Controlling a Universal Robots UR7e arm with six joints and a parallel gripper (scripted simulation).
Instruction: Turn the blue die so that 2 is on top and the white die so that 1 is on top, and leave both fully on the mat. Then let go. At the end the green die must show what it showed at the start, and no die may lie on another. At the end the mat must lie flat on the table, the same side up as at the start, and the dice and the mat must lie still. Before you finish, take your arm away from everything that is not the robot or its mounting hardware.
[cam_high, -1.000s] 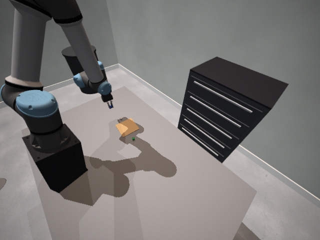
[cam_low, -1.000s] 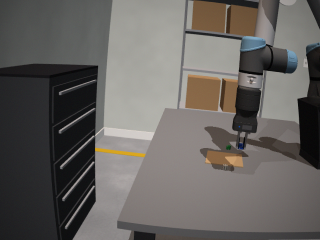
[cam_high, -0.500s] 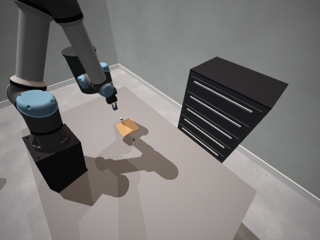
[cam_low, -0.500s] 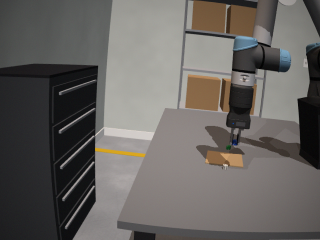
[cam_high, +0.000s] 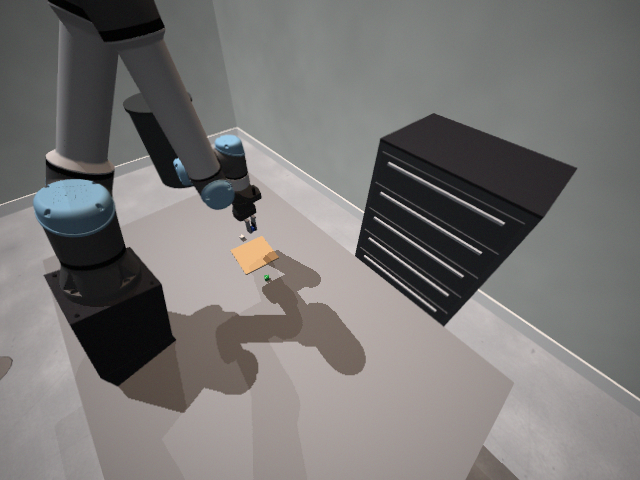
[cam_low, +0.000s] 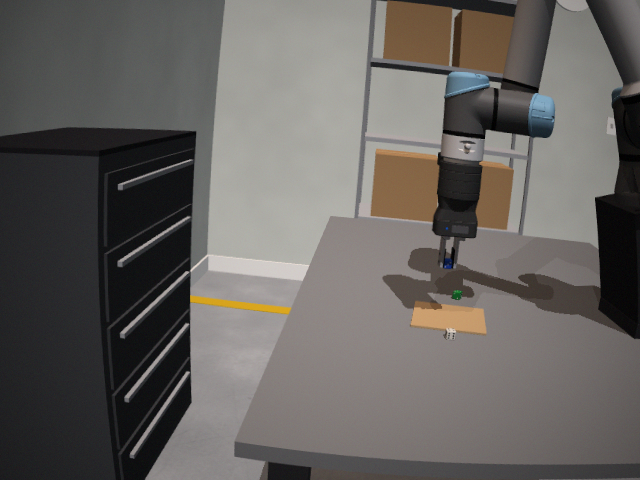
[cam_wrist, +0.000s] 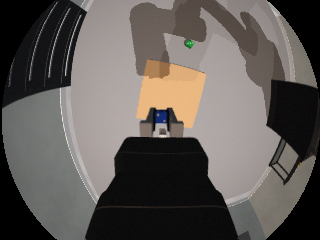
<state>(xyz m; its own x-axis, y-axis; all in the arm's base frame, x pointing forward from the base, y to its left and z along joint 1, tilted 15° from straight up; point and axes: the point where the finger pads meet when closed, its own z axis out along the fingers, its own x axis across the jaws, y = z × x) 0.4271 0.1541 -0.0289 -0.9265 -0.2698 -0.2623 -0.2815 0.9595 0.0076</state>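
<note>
Right now my hand is 20 mm past the orange mat, 20 mm to the left of it and 120 mm above it. Also, from my hand: green die (20 mm behind, 160 mm to the right, 110 mm below); then white die (30 mm behind, 80 mm to the left, 110 mm below); then blue die (10 mm below).
</note>
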